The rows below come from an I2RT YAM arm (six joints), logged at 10 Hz.
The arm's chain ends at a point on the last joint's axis. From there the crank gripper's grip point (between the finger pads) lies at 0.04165 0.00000 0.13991 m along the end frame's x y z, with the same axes.
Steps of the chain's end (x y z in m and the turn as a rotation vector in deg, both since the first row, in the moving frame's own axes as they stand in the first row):
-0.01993, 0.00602, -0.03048, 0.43, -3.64, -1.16
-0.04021, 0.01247, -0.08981, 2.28, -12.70, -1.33
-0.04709, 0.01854, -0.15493, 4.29, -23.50, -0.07
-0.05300, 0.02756, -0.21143, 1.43, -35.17, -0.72
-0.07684, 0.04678, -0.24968, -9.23, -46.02, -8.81
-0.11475, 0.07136, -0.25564, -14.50, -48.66, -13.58
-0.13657, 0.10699, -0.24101, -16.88, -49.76, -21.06
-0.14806, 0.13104, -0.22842, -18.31, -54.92, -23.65
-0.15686, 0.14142, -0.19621, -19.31, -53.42, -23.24
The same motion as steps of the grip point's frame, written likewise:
-0.02891, 0.00421, -0.02813, 0.43, -3.64, -1.16
-0.07205, 0.00617, -0.08421, 2.28, -12.70, -1.33
-0.10629, 0.00772, -0.15032, 4.29, -23.50, -0.07
-0.14121, 0.02401, -0.21303, 1.43, -35.17, -0.72
-0.18815, 0.07180, -0.26377, -9.23, -46.02, -8.81
-0.22877, 0.11075, -0.27505, -14.50, -48.66, -13.58
-0.24934, 0.15437, -0.26257, -16.88, -49.76, -21.06
-0.26925, 0.18422, -0.25808, -18.31, -54.92, -23.65
-0.27462, 0.19618, -0.22423, -19.31, -53.42, -23.24

